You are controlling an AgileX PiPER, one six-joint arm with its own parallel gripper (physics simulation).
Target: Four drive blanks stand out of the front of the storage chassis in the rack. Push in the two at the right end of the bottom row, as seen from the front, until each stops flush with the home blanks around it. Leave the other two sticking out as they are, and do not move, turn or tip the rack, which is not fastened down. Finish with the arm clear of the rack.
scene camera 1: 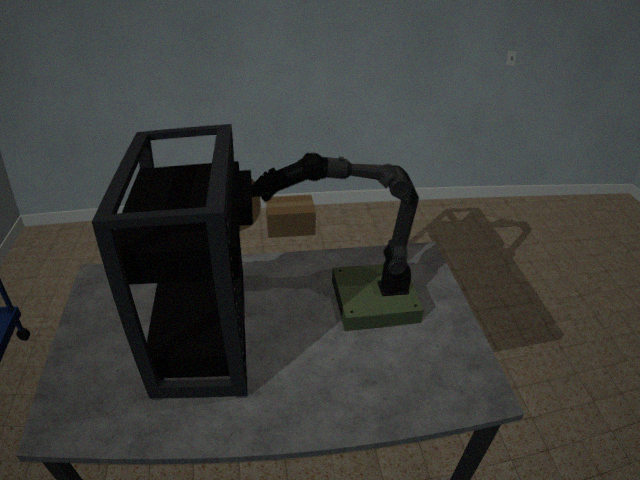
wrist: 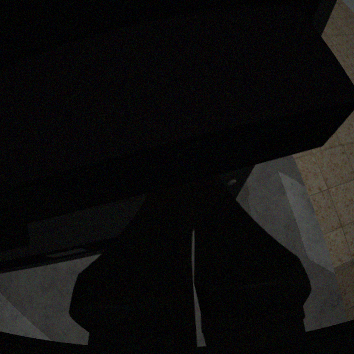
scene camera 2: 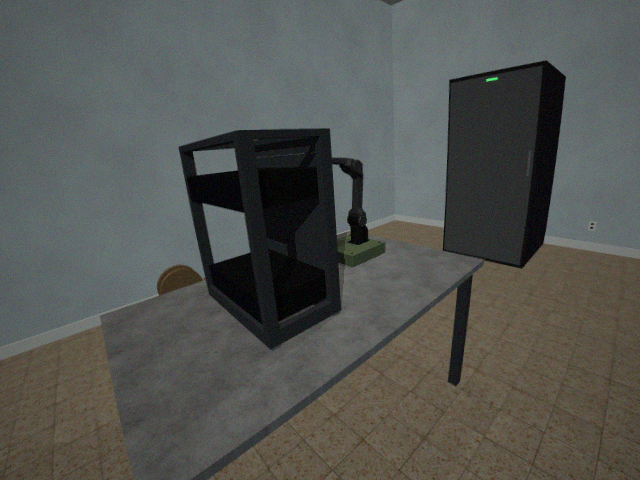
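The dark rack (scene camera 1: pixel 230 310) (scene camera 2: pixel 256 232) stands upright on the table. The black storage chassis (scene camera 1: pixel 170 191) (scene camera 2: pixel 289 188) sits in its upper part, and a dark block at its front (scene camera 1: pixel 242 198) stands out toward the arm. In the wrist view a large black body (wrist: pixel 150 100) fills the upper part; it is too dark to make out single drive blanks or how far any stands out. My gripper (scene camera 1: pixel 254 191) (wrist: pixel 188 164) is shut and empty, its tips close to the chassis front. Contact cannot be told. The rack hides the gripper in scene camera 2.
A second black unit (scene camera 1: pixel 186 330) (scene camera 2: pixel 299 294) lies low in the rack. The arm stands on a green base block (scene camera 1: pixel 361 299) (scene camera 2: pixel 361 253) on the grey table (scene camera 1: pixel 361 382) (scene camera 2: pixel 206 392). A cardboard box (scene camera 1: pixel 290 219), a blue cart (scene camera 1: pixel 6 322) and a tall cabinet (scene camera 2: pixel 491 170) stand beyond the table.
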